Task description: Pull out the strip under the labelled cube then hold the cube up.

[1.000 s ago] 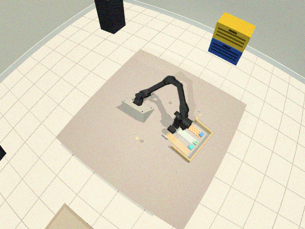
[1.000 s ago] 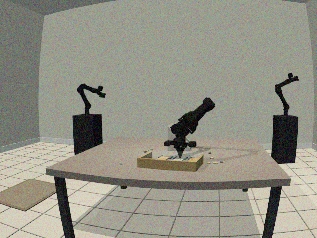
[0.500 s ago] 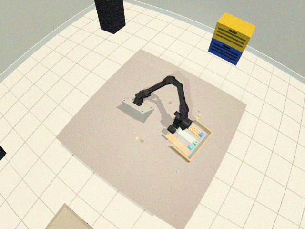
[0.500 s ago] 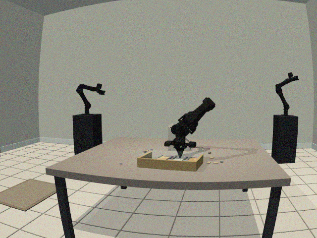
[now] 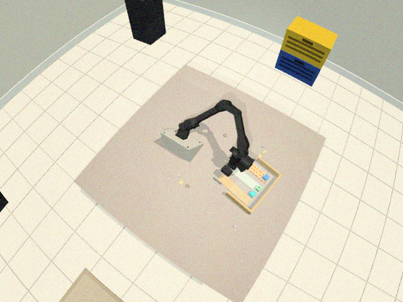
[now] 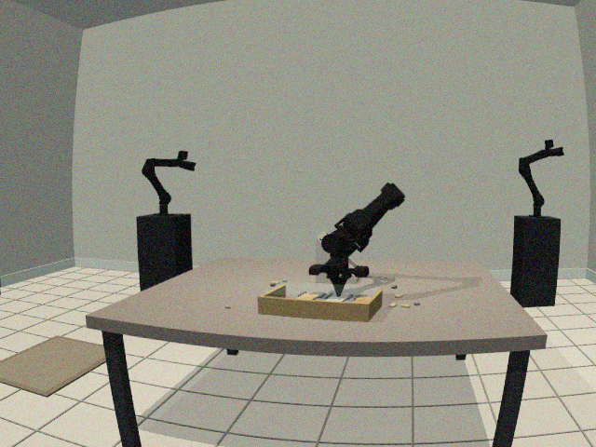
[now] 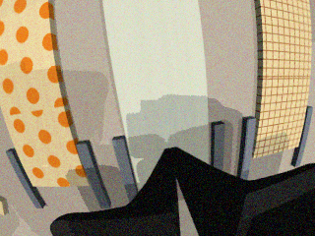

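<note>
My gripper tip is now 210 mm short of the labelled cube, 30 mm to the left of it and 20 mm below it.
</note>
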